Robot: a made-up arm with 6 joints.
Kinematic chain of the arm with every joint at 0, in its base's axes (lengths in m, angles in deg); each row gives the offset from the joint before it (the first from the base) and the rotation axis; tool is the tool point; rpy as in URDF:
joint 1: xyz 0 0.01 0.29 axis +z
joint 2: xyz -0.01 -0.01 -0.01 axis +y
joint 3: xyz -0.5 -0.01 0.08 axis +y
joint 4: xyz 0.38 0.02 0.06 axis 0.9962 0 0.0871
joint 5: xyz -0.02 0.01 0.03 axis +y
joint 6: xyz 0.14 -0.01 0.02 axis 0.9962 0 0.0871
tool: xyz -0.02 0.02 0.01 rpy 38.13 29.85 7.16
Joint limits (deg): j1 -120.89..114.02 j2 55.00..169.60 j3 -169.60..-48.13 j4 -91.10..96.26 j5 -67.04..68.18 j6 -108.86..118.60
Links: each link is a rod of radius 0.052 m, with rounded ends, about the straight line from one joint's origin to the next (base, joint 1, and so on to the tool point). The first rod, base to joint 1, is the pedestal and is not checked.
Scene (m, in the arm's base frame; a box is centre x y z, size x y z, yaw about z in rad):
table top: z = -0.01
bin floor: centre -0.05 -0.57 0 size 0.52 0.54 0.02 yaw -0.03
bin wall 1: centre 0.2 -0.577 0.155 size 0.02 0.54 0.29 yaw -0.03
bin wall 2: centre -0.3 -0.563 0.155 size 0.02 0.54 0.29 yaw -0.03
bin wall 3: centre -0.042 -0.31 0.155 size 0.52 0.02 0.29 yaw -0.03
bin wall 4: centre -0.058 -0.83 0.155 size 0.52 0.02 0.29 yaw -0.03
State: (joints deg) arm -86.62 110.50 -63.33 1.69 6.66 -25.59
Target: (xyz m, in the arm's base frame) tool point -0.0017 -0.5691 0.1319
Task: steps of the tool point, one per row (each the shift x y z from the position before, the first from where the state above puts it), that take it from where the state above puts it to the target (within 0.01 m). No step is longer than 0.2 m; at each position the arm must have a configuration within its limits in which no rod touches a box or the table.
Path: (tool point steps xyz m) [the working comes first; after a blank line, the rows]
Joints at the target: -92.39 133.61 -54.83 1.63 8.01 -25.76
Straight joint move there: clear.

1: -0.0321 0.0095 -0.1575
2: -0.0295 0.0479 -0.1430

